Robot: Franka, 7 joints.
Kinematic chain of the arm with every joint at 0, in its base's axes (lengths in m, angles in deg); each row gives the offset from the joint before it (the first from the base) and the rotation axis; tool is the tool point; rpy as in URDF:
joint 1: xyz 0 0 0.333 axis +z
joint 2: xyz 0 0 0 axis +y
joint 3: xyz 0 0 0.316 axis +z
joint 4: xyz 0.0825 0 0 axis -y
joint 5: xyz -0.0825 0 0.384 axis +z
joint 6: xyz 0 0 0 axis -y
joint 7: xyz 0.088 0 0 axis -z
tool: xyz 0 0 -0.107 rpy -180 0 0
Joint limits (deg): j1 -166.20..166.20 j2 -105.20..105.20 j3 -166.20..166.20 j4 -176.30..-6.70 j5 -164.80..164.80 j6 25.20..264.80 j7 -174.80..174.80
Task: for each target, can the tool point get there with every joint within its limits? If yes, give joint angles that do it. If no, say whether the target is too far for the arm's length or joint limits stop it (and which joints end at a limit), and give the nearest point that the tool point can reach.
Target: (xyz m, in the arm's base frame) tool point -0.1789 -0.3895 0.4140
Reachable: yes | joints -30.81 -31.64 -63.11 -149.24 -118.90 58.88 8.10
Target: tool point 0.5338 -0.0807 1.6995
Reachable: no: too far | nearest point 0.3117 -0.0471 1.1309 | short by 0.611 m
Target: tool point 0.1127 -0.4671 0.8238
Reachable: yes | joints -100.26 68.01 125.00 -46.00 -112.84 237.96 74.17
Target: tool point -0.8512 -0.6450 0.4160
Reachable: no: too far | nearest point -0.6817 -0.5166 0.3995 | short by 0.213 m
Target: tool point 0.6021 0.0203 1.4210
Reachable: no: too far | nearest point 0.4153 0.0140 1.0835 | short by 0.386 m
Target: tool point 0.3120 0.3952 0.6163
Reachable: yes | joints -20.68 9.38 63.04 -112.61 -65.23 237.69 -147.24
